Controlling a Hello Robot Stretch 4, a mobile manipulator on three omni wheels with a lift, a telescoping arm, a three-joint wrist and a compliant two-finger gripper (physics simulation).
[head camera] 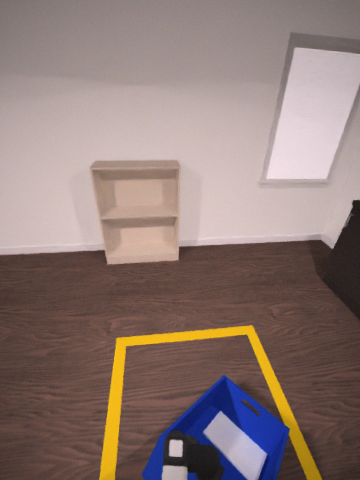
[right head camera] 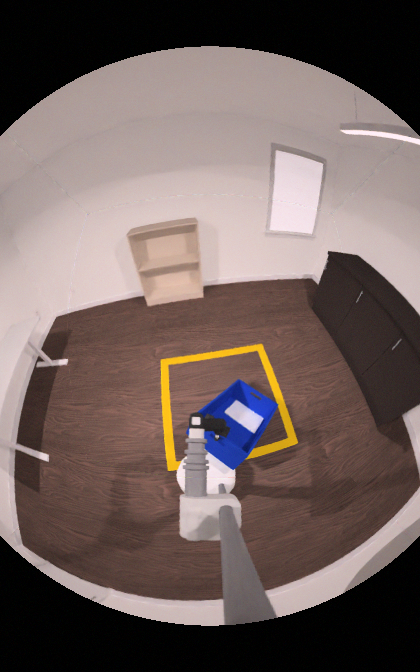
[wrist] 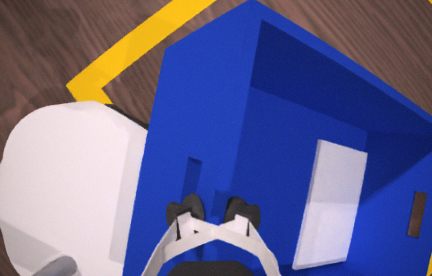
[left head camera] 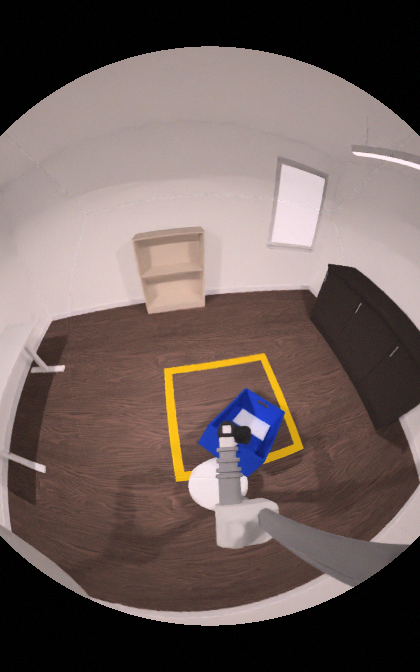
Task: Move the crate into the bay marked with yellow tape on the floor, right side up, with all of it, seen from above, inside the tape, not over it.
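Seen in the pictures: gripper, fingertip midpoint: [wrist: 216, 210] [left head camera: 234, 442]; robot's base at its link origin: [left head camera: 217, 482].
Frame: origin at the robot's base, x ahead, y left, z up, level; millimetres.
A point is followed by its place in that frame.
The blue crate [head camera: 270, 426] {x 536, y -492, z 115 mm} [left head camera: 272, 419] {x 487, y -493, z 55 mm} [right head camera: 262, 406] [wrist: 200, 115] {x 296, y -3, z 421 mm} is open side up, turned diagonally over the bay of yellow tape [head camera: 187, 335] {x 1152, y -56, z -27 mm} [left head camera: 215, 364] {x 1141, y -44, z -28 mm} [right head camera: 210, 354] [wrist: 135, 48] {x 235, y 305, z -28 mm}. Its near corner overlaps the near tape line in both side head views, and its right corner reaches the right line. A white slab [head camera: 235, 445] {x 467, y -306, z 59 mm} [left head camera: 251, 424] {x 464, y -301, z 62 mm} [right head camera: 244, 416] [wrist: 332, 205] {x 469, y -299, z 60 mm} lies inside. My gripper [wrist: 216, 210] {x 265, y -89, z 432 mm} is shut on the crate's near end wall, one finger on each side, beside the handle slot. The crate's underside is hidden, so its height is unclear.
My white base [left head camera: 202, 485] {x -4, y 106, z 187 mm} [right head camera: 187, 477] [wrist: 65, 170] {x 18, y 64, z 187 mm} is close against the crate's near end, by the near-left tape corner. A beige bookshelf [head camera: 135, 165] {x 2115, y 469, z 1032 mm} [left head camera: 170, 233] {x 2062, y 420, z 1031 mm} [right head camera: 162, 226] stands at the far wall. A dark cabinet [head camera: 347, 270] {x 1630, y -1470, z 308 mm} [left head camera: 370, 345] {x 868, y -1593, z 519 mm} [right head camera: 365, 335] stands right. White table legs [left head camera: 47, 369] [right head camera: 52, 363] are left.
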